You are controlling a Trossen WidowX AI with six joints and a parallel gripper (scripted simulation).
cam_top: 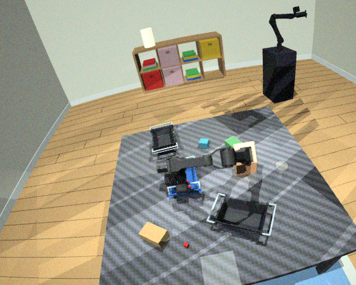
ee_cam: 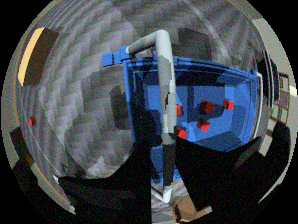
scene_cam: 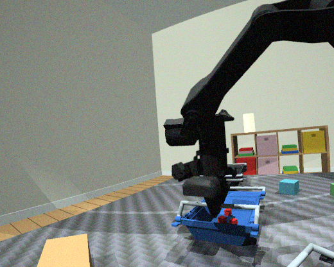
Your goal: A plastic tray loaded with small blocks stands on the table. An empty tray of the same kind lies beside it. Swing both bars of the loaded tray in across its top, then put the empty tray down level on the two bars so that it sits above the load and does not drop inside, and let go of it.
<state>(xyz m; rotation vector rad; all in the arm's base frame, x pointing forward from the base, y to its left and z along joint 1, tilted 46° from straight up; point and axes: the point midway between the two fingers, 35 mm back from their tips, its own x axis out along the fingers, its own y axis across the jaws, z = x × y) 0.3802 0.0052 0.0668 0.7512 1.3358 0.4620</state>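
Now: gripper tip 24 cm past the dark tray, 26 cm to the right of it and 2 cm above it. From my gripper tip the other things lie so: cyan cube (22 cm behind, 38 cm to the right, 4 cm below); flat tan block (21 cm ahead, 22 cm to the left, 4 cm below); small red cube (6 cm ahead, 31 cm to the left, 6 cm below).
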